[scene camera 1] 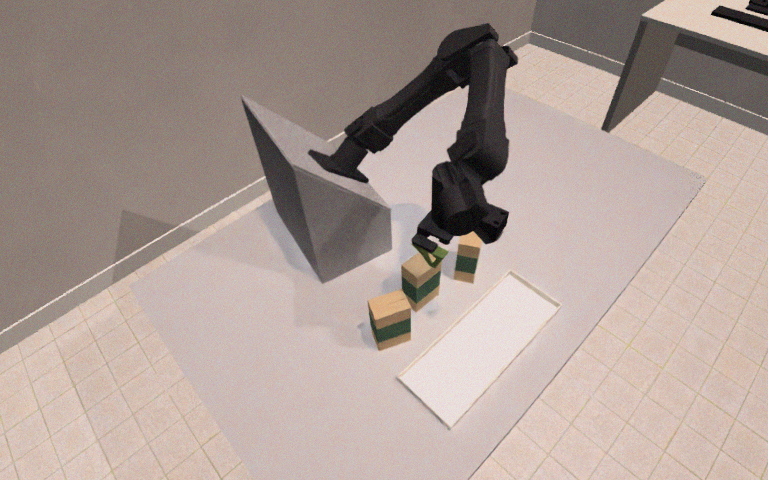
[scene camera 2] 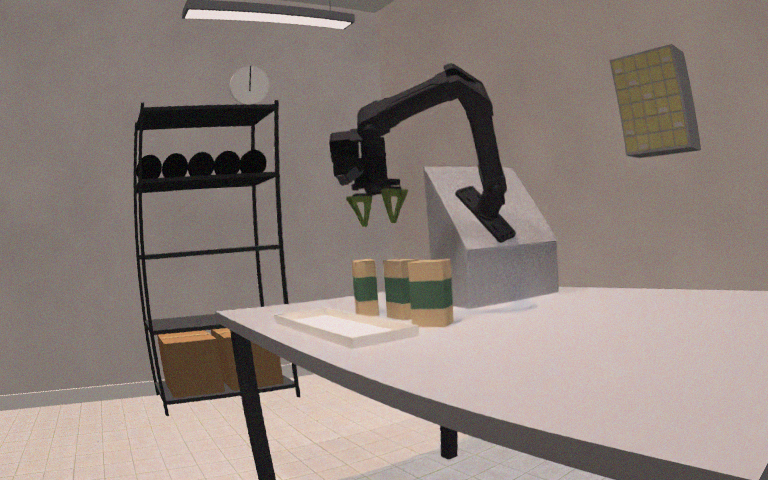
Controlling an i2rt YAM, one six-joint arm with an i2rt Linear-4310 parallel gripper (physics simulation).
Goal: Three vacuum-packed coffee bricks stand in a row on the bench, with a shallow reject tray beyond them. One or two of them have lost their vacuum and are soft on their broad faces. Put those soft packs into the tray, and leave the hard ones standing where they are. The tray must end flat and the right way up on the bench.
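Pixels of known places: gripper, fingertip midpoint: (scene camera 1: 445, 250) (scene camera 2: 378, 224); arm's base at its link origin: (scene camera 1: 339, 169) (scene camera 2: 485, 214).
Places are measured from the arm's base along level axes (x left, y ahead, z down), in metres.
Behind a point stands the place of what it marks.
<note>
Three tan coffee bricks with green bands stand upright in a row. The nearest one in scene camera 1 (scene camera 1: 389, 327) @[x -0.153, y 0.330, z 0.146 m] is the right-hand one in scene camera 2 (scene camera 2: 431, 293) @[x 0.159, y 0.322, z 0.163 m]. The middle brick (scene camera 1: 421, 286) @[x -0.032, y 0.306, z 0.141 m] (scene camera 2: 397, 289) @[x 0.009, y 0.308, z 0.164 m] stands beside it. The far brick (scene camera 1: 466, 262) (scene camera 2: 365, 288) stands apart, turned narrower to the view. Softness cannot be seen. The shallow white tray (scene camera 1: 481, 345) @[x -0.004, y 0.471, z 0.234 m] (scene camera 2: 385, 339) @[x 0.205, y 0.471, z 0.230 m] lies flat, right way up and empty. My gripper (scene camera 1: 434, 264) (scene camera 2: 379, 223) @[x -0.002, y 0.339, z 0.012 m] is open and empty, fingers pointing down, well above the brick tops around the middle and far bricks.
The arm's grey wedge-shaped mount (scene camera 1: 339, 226) @[x -0.086, y 0.096, z 0.063 m] (scene camera 2: 509, 274) @[x 0.076, y -0.006, z 0.163 m] stands behind the bricks. The tray lies between the bricks and the bench edge (scene camera 2: 339, 376) @[x 0.306, y 0.626, z 0.254 m]. A black shelf rack (scene camera 2: 209, 182) stands beyond the bench, and another desk (scene camera 1: 640, 67) is at the upper right.
</note>
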